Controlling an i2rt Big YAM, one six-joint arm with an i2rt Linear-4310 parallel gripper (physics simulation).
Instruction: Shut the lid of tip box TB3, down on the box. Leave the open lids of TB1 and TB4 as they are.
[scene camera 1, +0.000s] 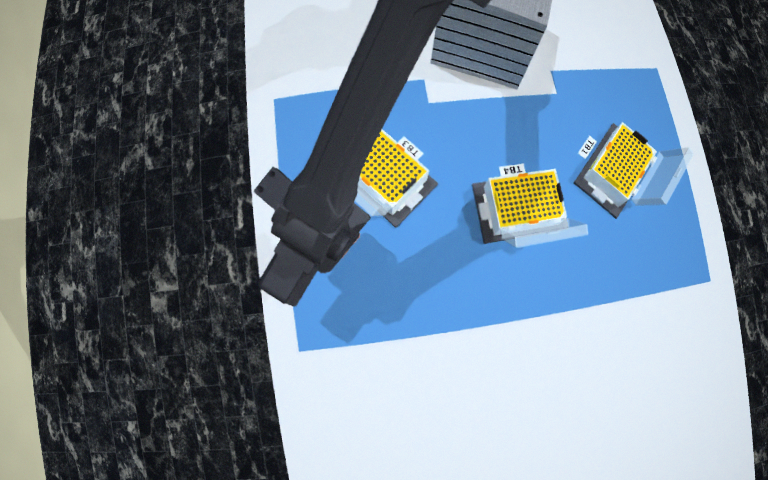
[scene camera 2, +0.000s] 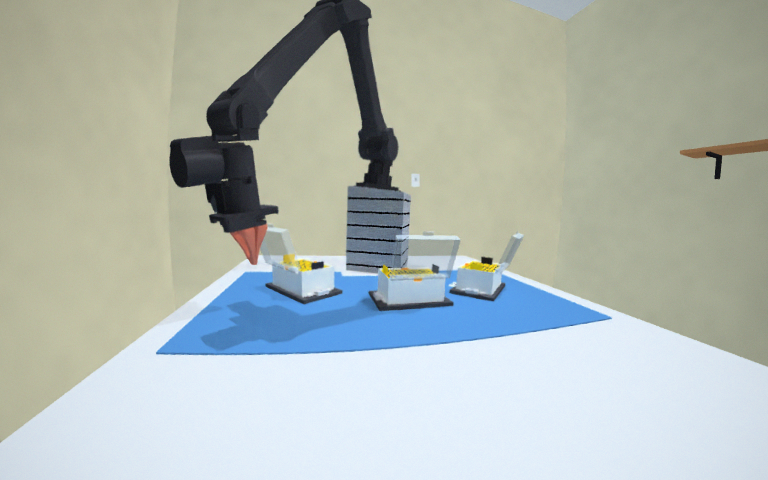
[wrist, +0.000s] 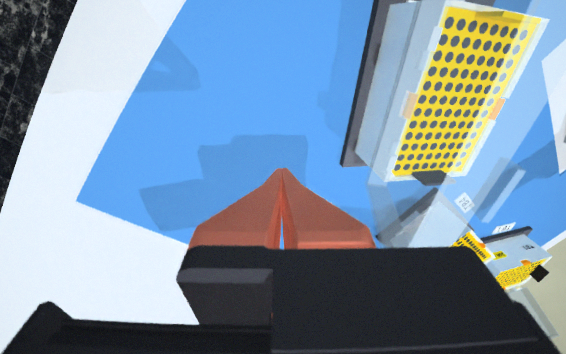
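Pixels of known places: gripper, fingertip midpoint: (scene camera 2: 253, 264) (wrist: 281, 177); arm's base, origin of the base link: (scene camera 2: 376, 189).
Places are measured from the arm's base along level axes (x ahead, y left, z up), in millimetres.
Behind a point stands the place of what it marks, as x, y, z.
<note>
TB3 (scene camera 1: 394, 169) (scene camera 2: 304, 281) {277, -257, -208} (wrist: 452, 95) stands with its yellow rack bare. Its clear lid (scene camera 1: 370, 204) {286, -299, -103} (scene camera 2: 279, 243) {281, -305, -130} is open and leans up and back; the arm hides part of it in scene camera 1. My gripper (scene camera 2: 253, 263) {300, -353, -165} (wrist: 281, 177) {300, -353, -165} is shut and empty, its fingertips pointing down. In scene camera 2 the tips show just left of the TB3 lid; contact cannot be told. TB4 (scene camera 1: 528, 198) (scene camera 2: 412, 288) has its lid (scene camera 1: 548, 233) {408, -67, -96} (scene camera 2: 430, 254) {410, -52, -136} open. TB1 (scene camera 1: 623, 161) (scene camera 2: 479, 281) has its lid (scene camera 1: 662, 176) {375, 204, -157} (scene camera 2: 512, 252) {414, 160, -139} open.
The blue mat (scene camera 1: 481, 294) {450, -164, -249} (scene camera 2: 396, 333) {467, -141, -248} (wrist: 250, 60) {260, -387, -248} lies under the boxes on the white table (scene camera 1: 509, 407) {649, -178, -251} (scene camera 2: 385, 418) {624, -228, -251}. The grey ribbed pedestal (scene camera 1: 487, 48) {76, -26, -135} (scene camera 2: 373, 226) {71, -33, -112} stands behind them. The arm (scene camera 1: 362, 101) {290, -303, 267} (scene camera 2: 283, 62) {315, -310, 198} reaches over the left side.
</note>
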